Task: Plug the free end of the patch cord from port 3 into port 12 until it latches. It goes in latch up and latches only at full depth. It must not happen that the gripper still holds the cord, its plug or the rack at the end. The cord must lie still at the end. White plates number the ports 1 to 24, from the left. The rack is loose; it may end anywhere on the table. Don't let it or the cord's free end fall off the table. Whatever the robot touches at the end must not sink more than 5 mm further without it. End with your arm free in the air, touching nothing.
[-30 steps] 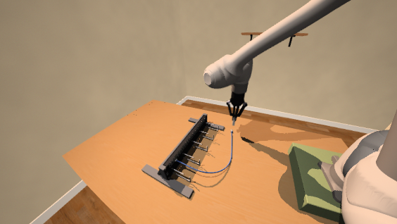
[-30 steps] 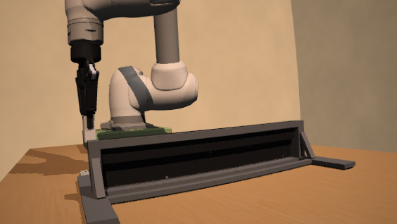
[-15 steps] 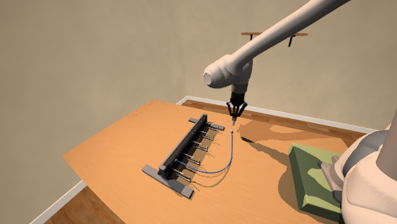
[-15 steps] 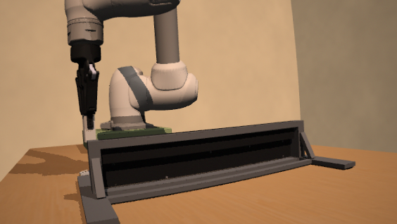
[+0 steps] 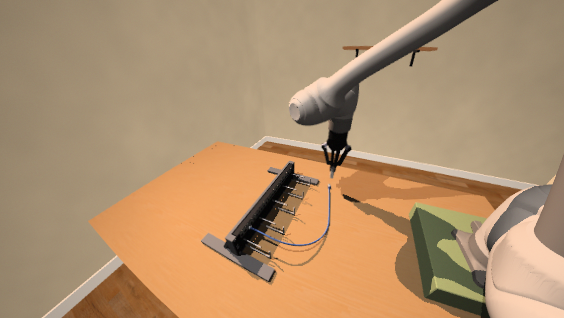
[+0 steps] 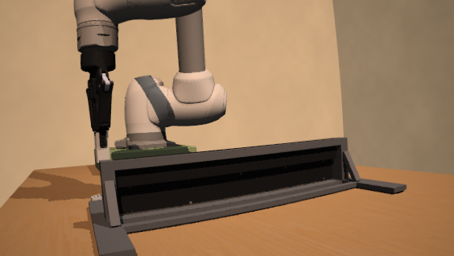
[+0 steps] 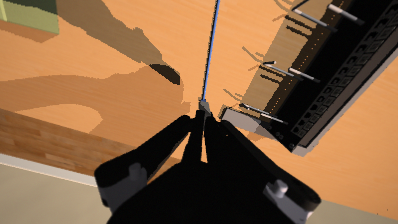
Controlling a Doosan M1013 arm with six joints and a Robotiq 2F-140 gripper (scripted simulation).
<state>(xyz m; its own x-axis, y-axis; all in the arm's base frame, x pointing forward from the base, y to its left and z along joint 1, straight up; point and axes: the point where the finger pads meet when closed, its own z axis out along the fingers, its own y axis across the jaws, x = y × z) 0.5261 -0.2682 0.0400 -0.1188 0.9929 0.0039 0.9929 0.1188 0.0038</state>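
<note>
Right now my hand is 11 cm above the plug and 2 cm to the left of it.
</note>
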